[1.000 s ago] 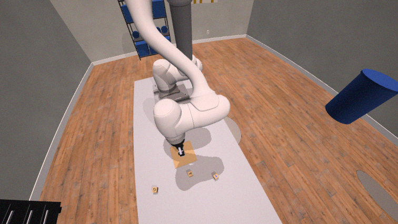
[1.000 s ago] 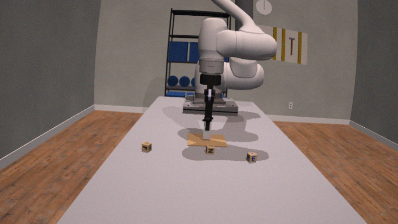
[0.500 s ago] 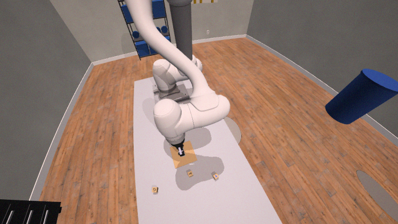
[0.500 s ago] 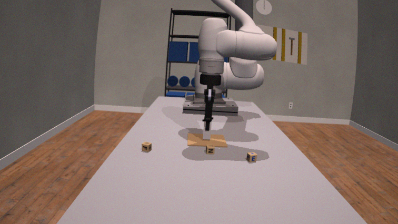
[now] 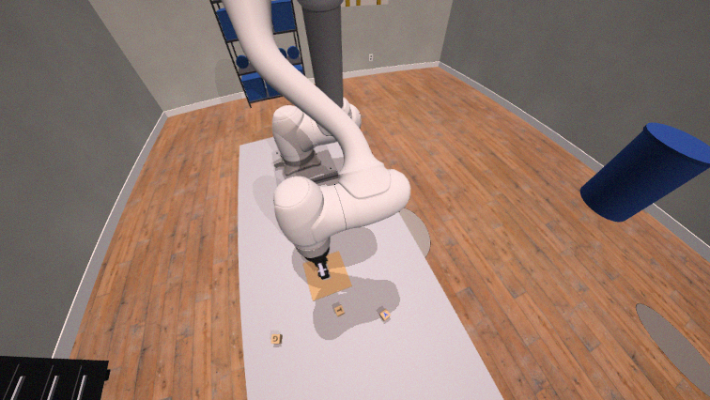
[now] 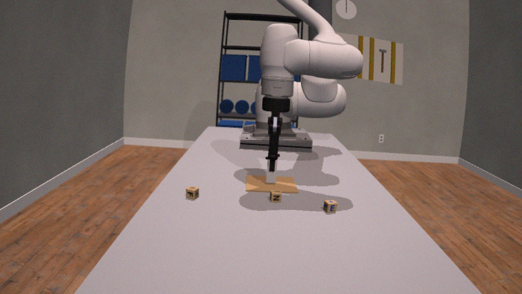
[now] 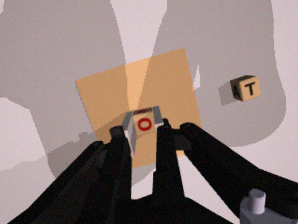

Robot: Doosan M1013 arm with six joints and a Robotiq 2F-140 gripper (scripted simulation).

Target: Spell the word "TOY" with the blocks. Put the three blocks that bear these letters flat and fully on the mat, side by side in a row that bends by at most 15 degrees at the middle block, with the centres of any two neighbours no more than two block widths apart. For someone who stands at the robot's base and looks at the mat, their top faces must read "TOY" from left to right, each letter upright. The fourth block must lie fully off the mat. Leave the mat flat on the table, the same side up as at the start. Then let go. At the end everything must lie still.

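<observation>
The tan mat is 40 mm below my hand. The rest, counted from my hand: T block: 130 mm ahead, 30 mm below.
</observation>
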